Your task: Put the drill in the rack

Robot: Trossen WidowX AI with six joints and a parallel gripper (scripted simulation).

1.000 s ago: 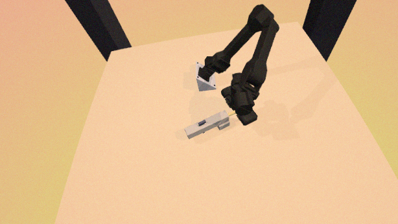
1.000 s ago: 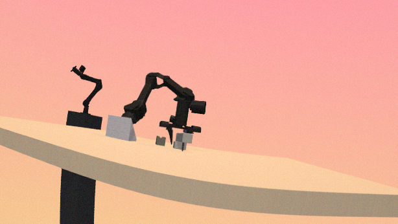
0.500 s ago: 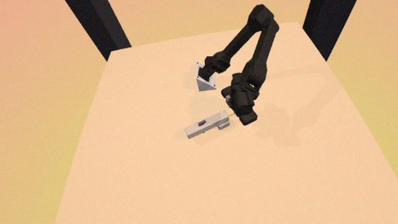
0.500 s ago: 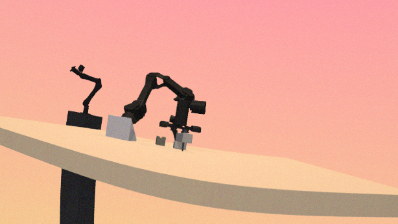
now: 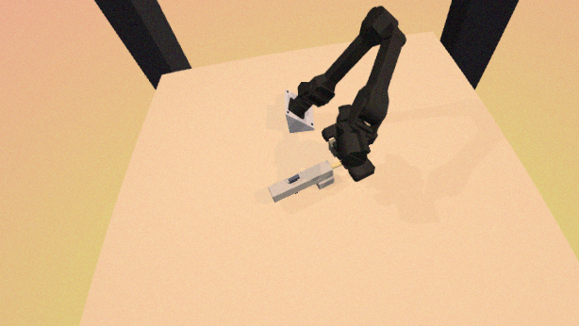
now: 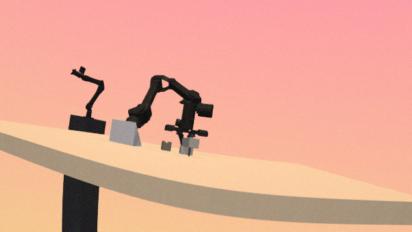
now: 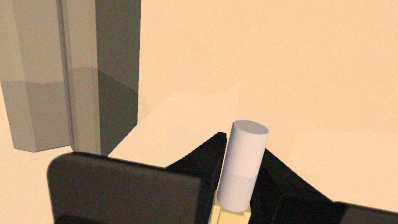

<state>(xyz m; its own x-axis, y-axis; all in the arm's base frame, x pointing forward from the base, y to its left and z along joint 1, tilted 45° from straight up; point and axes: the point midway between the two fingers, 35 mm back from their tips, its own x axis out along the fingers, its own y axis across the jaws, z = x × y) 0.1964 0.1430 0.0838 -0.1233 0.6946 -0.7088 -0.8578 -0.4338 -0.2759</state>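
The pale cylindrical drill is 20 mm ahead of my gripper tip, 30 mm to the right of it and 40 mm above it. The rest, counted from my gripper tip: blue key: 80 mm ahead, 140 mm to the right, 40 mm above; grey housing block: 70 mm ahead, 120 mm to the right, 30 mm above; notched rack: 80 mm behind, 10 mm to the right, 10 mm above.
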